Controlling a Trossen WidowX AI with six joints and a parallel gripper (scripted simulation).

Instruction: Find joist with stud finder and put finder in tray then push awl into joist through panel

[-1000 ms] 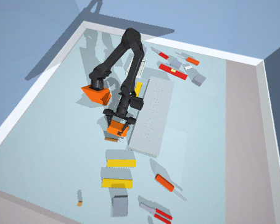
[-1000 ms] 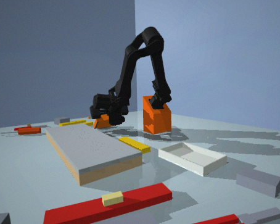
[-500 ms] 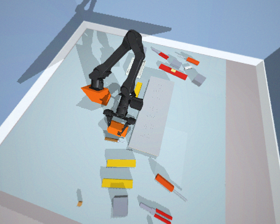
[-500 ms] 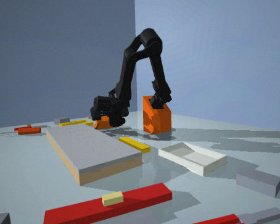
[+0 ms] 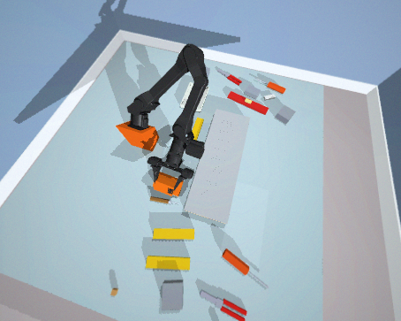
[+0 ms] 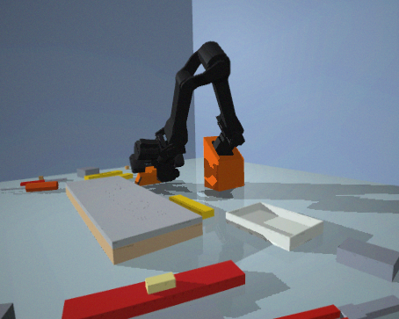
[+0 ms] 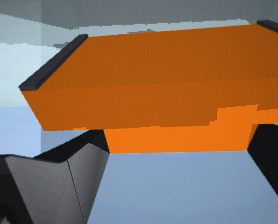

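My gripper tip is now 1 cm short of the orange stud finder and 1 cm above it. The rest, counted from my gripper tip: brown-handled awl: 2 cm ahead, 4 cm to the right, 6 cm below; then red level: 20 cm ahead, 60 cm to the left, 5 cm below; then white tray: 9 cm behind, 52 cm to the left, 5 cm below.
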